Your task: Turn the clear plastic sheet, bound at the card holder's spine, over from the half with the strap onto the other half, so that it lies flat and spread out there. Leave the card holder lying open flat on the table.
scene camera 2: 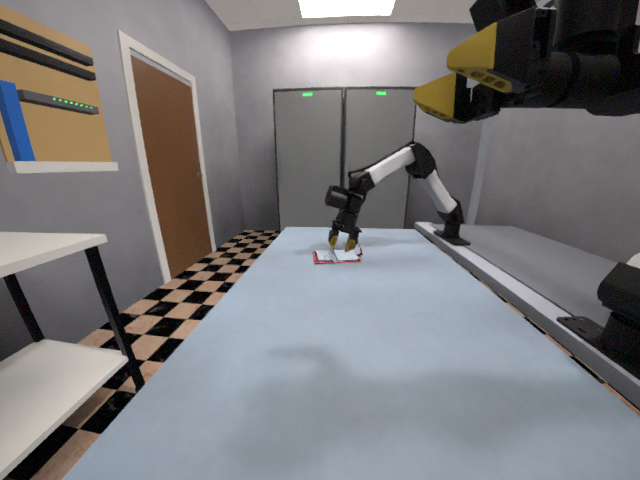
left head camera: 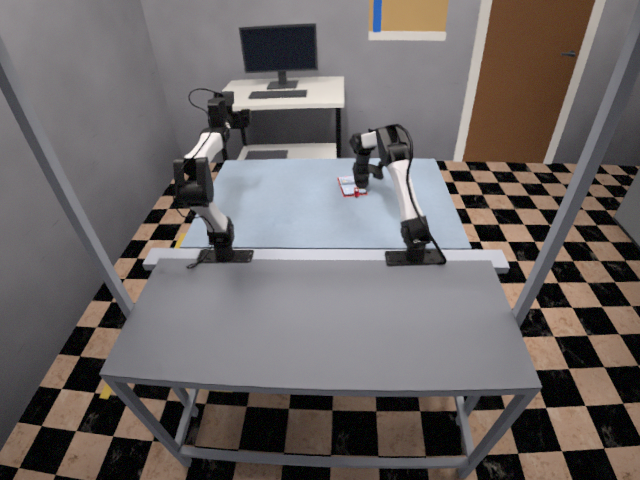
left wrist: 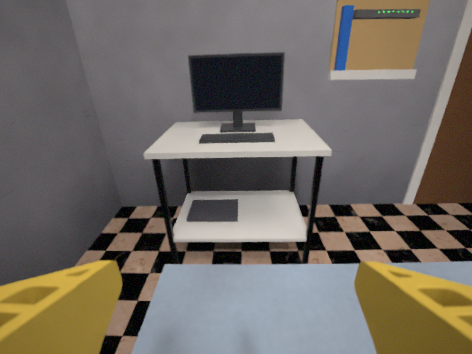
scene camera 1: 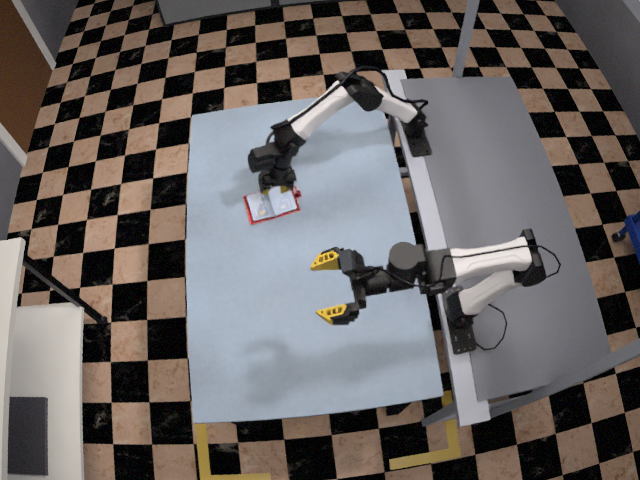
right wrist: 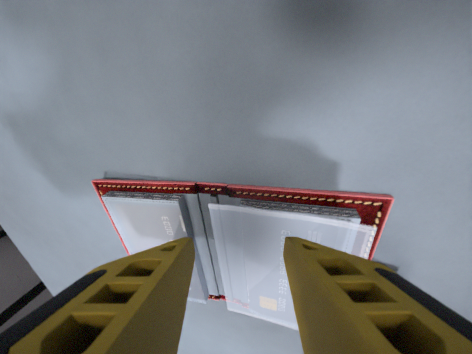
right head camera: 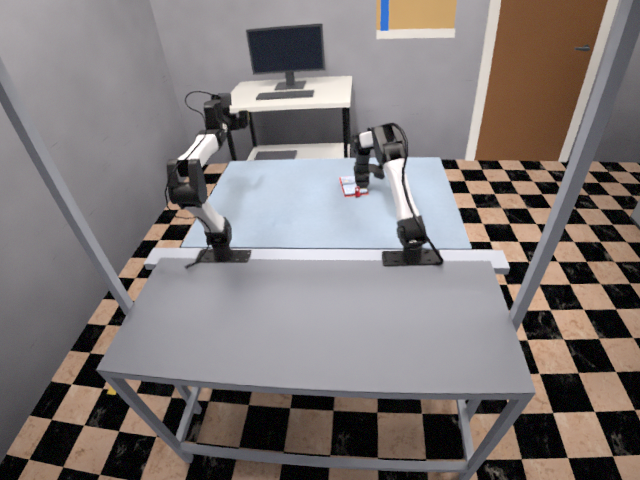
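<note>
The red card holder lies open flat on the blue table. The clear plastic sheet lies over its strap half, at the right in the right wrist view; its near corner is partly behind a finger. The red strap shows at that half's side. My right gripper is open and empty, pointing down close above the holder, one finger over each side of the spine. My left gripper is open and empty, high above the table.
The blue table carries the holder. A grey bench stands behind the arm bases. A white desk with a monitor stands beyond the table's far edge.
</note>
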